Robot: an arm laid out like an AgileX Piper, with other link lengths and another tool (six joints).
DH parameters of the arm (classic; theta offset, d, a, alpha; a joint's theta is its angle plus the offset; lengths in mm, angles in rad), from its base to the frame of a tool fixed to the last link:
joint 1: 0 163.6 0 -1.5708
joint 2: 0.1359 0 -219.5 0
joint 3: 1.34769 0 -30.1 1.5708
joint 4: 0 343.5 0 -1.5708
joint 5: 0 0 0 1.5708
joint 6: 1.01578 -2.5 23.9 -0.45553
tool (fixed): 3.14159 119.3 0 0
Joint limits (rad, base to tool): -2.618..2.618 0..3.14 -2.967..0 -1.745..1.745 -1.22..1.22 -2.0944..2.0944
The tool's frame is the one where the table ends.
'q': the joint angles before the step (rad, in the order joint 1, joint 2, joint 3, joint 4, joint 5, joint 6). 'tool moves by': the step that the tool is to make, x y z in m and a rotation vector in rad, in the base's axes. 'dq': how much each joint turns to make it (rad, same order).
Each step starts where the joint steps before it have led.
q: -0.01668, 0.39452, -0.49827, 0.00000, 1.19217, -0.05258
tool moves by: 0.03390, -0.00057, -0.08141, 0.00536, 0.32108, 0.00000
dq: -0.00002, 0.34242, -0.00067, 0.00001, -0.02063, -0.00003
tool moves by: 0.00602, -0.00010, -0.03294, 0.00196, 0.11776, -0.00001
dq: 0.00001, 0.13086, -0.00158, -0.00001, -0.01151, 0.00002
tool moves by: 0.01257, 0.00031, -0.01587, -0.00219, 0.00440, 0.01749
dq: 0.00004, 0.10617, -0.02560, -0.00001, -0.07621, -0.01760
